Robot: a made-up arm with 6 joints.
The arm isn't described. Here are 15 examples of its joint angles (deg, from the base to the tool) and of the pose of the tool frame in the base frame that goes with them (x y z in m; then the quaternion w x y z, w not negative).
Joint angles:
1: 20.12 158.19 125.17 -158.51 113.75 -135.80
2: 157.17 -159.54 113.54 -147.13 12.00 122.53
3: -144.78 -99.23 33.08 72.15 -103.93 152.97
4: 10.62 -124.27 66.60 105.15 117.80 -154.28
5: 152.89 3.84 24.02 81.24 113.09 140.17
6: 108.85 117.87 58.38 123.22 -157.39 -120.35
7: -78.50 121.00 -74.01 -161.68 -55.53 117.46
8: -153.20 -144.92 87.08 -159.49 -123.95 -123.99
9: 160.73 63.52 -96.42 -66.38 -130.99 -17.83
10: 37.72 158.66 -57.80 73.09 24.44 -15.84
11: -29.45 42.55 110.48 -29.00 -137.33 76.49
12: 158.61 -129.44 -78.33 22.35 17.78 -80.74
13: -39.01 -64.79 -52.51 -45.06 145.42 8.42
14: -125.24 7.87 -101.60 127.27 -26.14 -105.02
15: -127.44 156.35 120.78 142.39 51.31 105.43
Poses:
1: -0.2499 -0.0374 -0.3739 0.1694 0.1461 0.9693 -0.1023
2: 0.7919 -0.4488 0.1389 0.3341 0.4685 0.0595 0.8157
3: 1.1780 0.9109 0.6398 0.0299 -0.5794 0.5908 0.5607
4: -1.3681 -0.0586 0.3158 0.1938 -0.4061 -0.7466 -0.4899
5: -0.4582 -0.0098 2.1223 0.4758 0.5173 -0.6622 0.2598
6: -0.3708 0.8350 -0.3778 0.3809 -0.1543 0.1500 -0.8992
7: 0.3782 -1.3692 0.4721 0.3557 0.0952 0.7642 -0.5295
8: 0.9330 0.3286 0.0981 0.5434 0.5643 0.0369 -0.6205
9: -0.6077 0.0512 1.4505 0.3775 0.8233 -0.4238 -0.0030
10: 0.7787 0.7531 -0.4867 0.2736 0.0073 0.8030 0.5294
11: 0.8754 -0.4376 0.9321 0.7974 0.0195 0.1938 0.5712
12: 0.3741 -0.2258 -0.7186 0.0193 -0.9376 -0.3286 0.1120
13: -1.1158 0.8535 0.8202 0.9311 0.3536 0.0898 0.0079
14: 0.3461 0.4483 1.5813 0.5796 -0.5581 -0.2909 -0.5176
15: 0.2771 0.1640 -0.3237 0.3748 0.3097 0.8198 0.3025
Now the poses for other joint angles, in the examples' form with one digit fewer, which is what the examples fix.
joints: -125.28 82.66 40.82 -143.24 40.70 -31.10
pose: -0.981 -1.388 0.414 0.688 0.198 -0.672 0.188
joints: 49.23 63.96 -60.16 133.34 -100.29 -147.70
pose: 0.648 0.781 1.618 0.600 0.186 0.760 0.169
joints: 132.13 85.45 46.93 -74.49 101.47 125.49
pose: -0.967 1.157 0.266 0.680 -0.202 0.699 0.085
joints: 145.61 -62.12 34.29 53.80 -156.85 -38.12
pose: 0.913 -0.679 1.495 0.179 -0.877 -0.437 -0.086
